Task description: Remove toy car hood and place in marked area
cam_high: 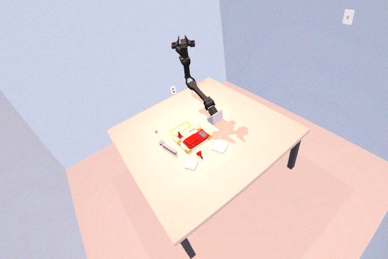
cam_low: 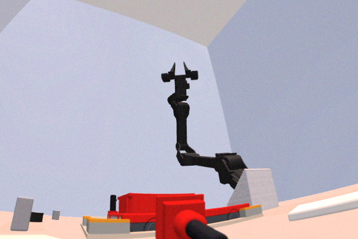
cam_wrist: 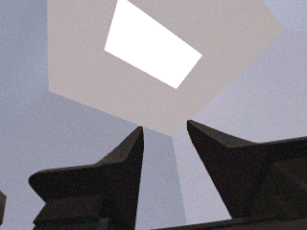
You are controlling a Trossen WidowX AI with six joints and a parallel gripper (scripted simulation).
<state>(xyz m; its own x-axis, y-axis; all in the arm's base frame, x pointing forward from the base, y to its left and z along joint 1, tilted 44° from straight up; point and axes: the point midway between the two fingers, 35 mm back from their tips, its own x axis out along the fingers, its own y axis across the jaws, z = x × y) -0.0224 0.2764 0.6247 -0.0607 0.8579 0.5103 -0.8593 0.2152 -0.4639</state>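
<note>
Now: gripper tip 23 cm short of the hood, 35 cm to the right of it and 70 cm above it. Round my gripper tip: grey tool (42 cm ahead, 31 cm to the left, 72 cm below).
</note>
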